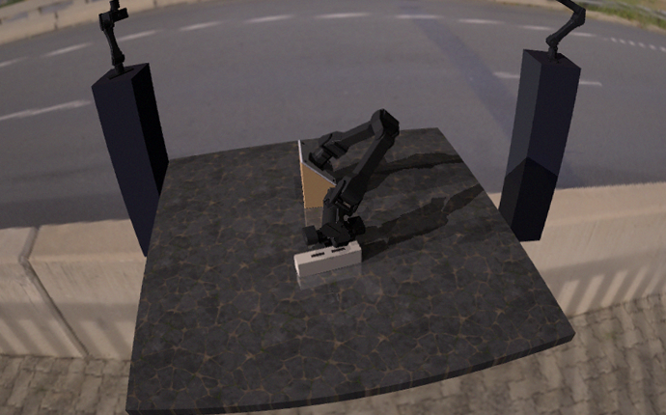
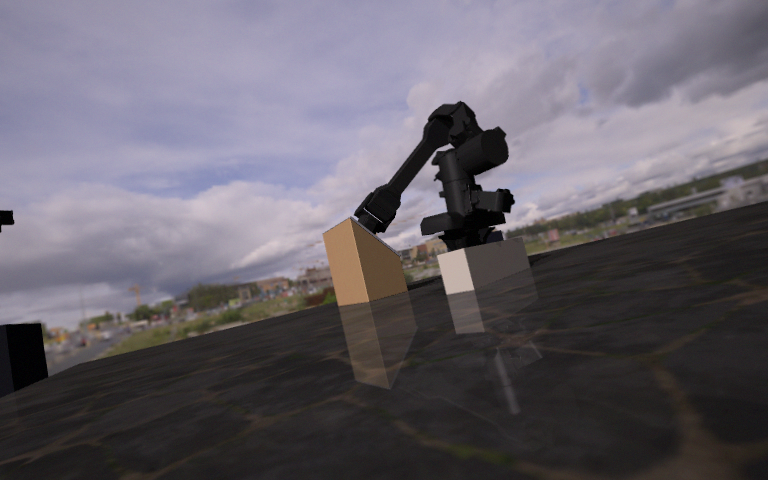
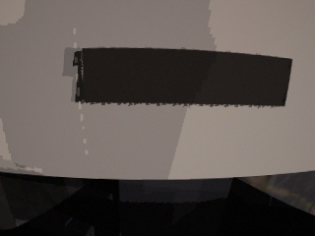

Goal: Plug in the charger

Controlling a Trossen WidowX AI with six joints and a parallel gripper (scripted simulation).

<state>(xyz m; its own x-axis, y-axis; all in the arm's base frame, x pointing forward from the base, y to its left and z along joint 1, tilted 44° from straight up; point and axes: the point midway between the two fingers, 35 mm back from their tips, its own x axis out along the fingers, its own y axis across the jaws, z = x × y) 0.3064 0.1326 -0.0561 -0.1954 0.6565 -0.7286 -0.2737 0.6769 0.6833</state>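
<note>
Now: gripper tip 20 mm short of the black two-prong charger and 10 mm below it.
</note>
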